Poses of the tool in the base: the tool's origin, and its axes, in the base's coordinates. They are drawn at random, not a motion.
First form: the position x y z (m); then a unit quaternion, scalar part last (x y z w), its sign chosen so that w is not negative.
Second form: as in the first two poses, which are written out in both.
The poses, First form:
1: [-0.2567, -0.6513, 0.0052, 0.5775, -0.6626, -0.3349, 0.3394]
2: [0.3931, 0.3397, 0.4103, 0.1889, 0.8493, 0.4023, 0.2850]
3: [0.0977, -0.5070, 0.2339, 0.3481, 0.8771, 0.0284, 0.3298]
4: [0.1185, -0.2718, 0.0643, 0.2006, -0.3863, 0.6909, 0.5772]
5: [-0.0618, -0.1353, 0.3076, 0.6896, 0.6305, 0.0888, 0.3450]
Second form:
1: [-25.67, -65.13, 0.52, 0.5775, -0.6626, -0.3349, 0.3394]
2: [39.31, 33.97, 41.03, 0.1889, 0.8493, 0.4023, 0.2850]
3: [9.77, -50.70, 23.39, 0.3481, 0.8771, 0.0284, 0.3298]
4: [11.85, -27.18, 6.43, 0.2006, -0.3863, 0.6909, 0.5772]
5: [-6.18, -13.53, 30.76, 0.6896, 0.6305, 0.0888, 0.3450]
